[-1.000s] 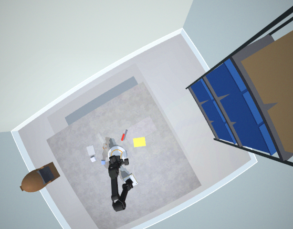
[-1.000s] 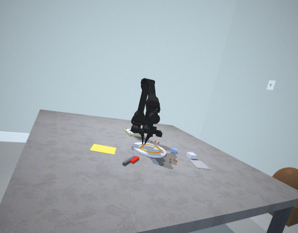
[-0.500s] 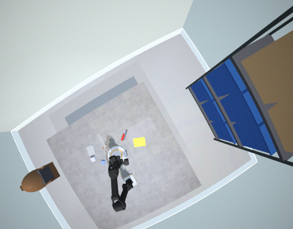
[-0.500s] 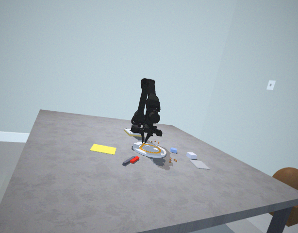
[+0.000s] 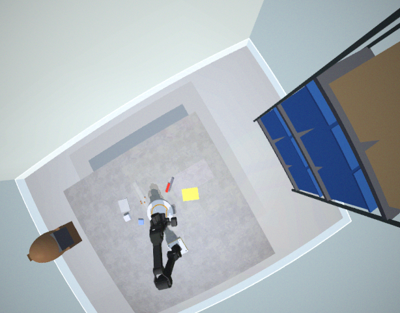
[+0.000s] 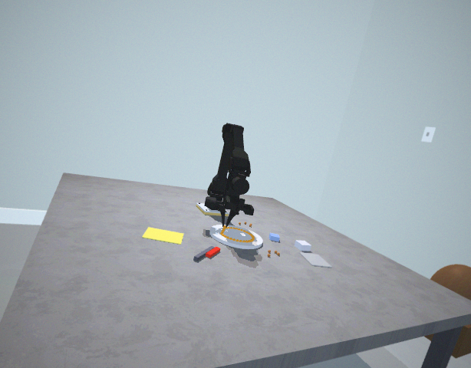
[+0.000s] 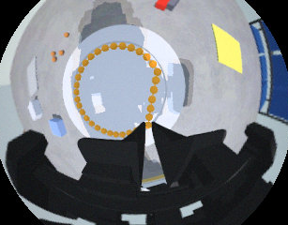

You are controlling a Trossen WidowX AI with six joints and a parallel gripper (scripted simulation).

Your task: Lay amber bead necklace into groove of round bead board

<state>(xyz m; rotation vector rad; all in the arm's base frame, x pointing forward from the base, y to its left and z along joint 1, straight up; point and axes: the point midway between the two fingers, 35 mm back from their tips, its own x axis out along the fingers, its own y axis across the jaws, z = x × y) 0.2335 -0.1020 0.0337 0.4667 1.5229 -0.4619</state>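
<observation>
Now: gripper tip 60 mm short of the round white bead board, 10 mm to the right of it and 10 mm above it. From my gripper tip the other things lie so: yellow sheet 20 mm ahead, 260 mm to the right, 20 mm below; blue block 100 mm ahead, 180 mm to the left, 10 mm below; grey tool 170 mm ahead, 180 mm to the right, 10 mm below.
</observation>
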